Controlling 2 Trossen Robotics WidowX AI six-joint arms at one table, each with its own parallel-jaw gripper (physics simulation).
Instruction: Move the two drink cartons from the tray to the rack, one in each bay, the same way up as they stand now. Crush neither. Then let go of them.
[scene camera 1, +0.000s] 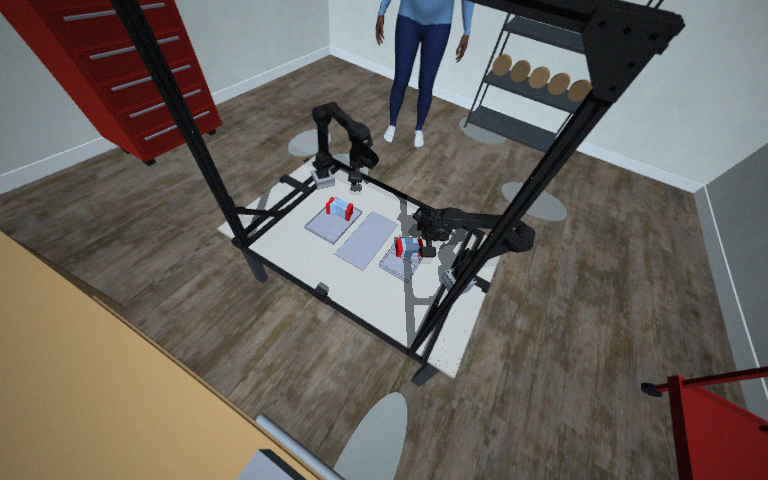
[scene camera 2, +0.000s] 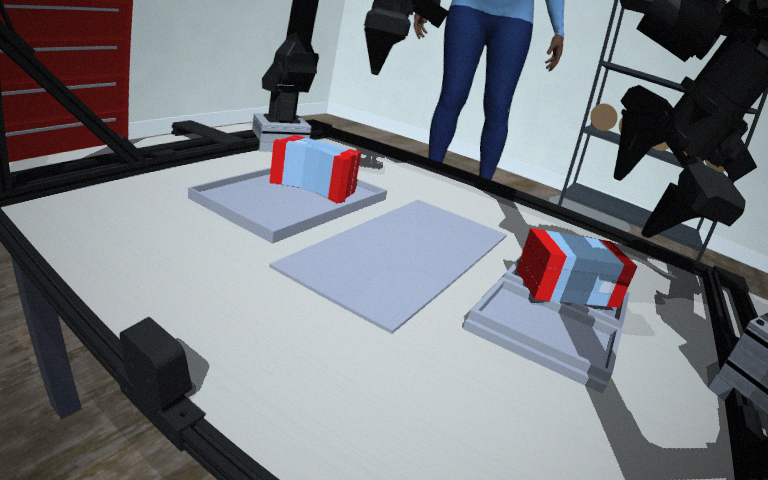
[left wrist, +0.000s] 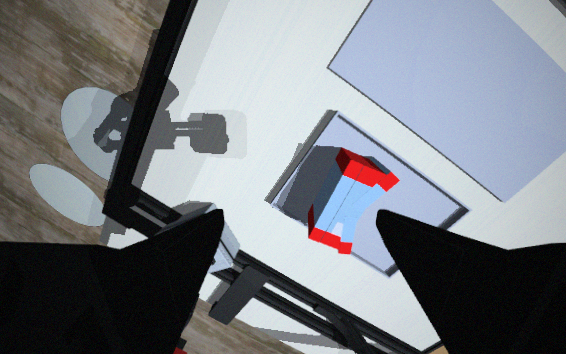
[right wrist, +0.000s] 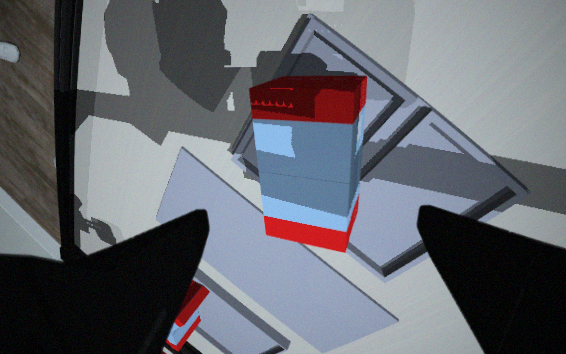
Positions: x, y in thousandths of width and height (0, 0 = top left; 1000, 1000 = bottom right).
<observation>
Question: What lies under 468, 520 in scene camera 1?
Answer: A flat grey mat.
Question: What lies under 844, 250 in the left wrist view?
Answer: A flat grey mat.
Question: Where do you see my left gripper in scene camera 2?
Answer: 489, 145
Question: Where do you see a grey tray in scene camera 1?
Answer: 429, 474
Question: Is my right gripper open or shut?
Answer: Open.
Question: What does my right gripper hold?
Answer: Nothing.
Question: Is my left gripper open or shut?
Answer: Open.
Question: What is my left gripper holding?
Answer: Nothing.
</observation>
